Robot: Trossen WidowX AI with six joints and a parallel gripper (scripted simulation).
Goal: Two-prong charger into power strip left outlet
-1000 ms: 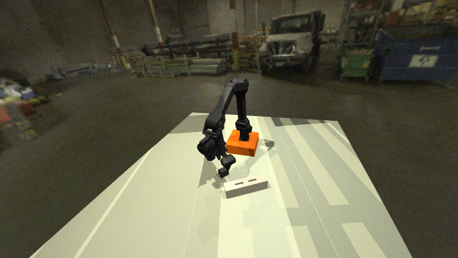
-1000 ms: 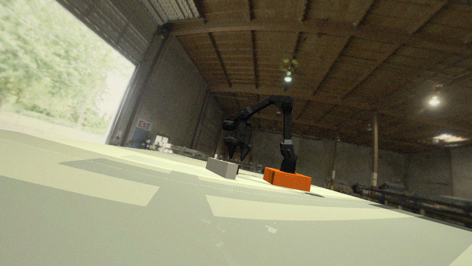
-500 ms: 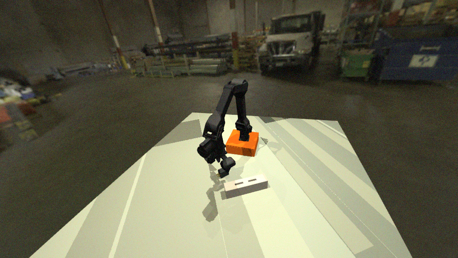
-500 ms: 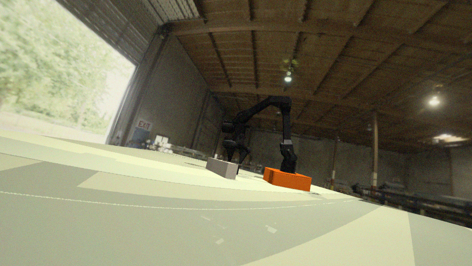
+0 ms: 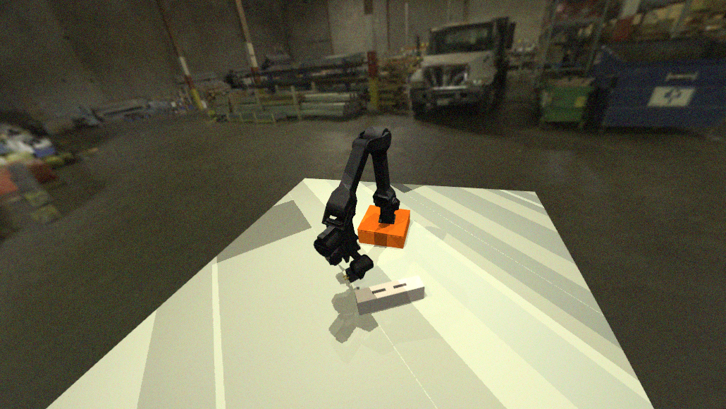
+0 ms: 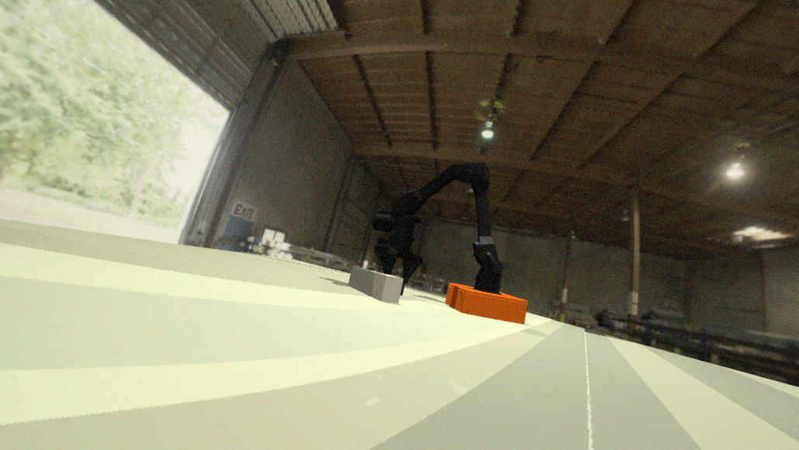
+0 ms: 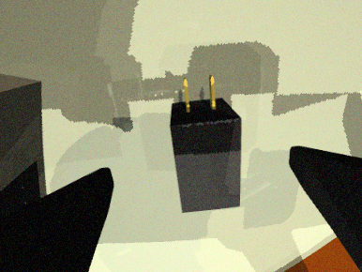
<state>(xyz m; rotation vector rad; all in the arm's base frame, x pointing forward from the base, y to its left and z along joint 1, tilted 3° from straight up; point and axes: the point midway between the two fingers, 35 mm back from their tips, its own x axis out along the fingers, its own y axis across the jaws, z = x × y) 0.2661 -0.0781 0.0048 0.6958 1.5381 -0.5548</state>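
Now: gripper tip 2 cm above the black two-prong charger, 1 cm to the left of it and 1 cm short of it.
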